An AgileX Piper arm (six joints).
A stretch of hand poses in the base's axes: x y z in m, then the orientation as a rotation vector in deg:
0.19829 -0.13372 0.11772 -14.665 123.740 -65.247
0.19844 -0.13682 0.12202 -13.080 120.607 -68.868
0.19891 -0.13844 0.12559 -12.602 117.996 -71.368
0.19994 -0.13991 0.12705 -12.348 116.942 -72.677
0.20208 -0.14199 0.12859 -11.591 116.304 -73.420
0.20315 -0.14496 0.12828 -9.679 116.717 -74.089
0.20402 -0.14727 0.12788 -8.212 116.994 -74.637
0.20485 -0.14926 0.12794 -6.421 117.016 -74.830
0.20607 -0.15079 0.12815 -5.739 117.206 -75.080
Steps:
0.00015 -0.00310 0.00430 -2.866 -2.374 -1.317
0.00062 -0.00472 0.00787 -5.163 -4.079 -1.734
0.00165 -0.00619 0.00933 -6.282 -4.697 -2.080
0.00379 -0.00827 0.01087 -6.768 -5.317 -2.643
0.00486 -0.01124 0.01056 -6.588 -5.538 -4.258
0.00573 -0.01355 0.01016 -6.486 -5.716 -5.502
0.00656 -0.01554 0.01022 -6.139 -6.312 -6.711
0.00778 -0.01707 0.01043 -6.072 -6.335 -7.311

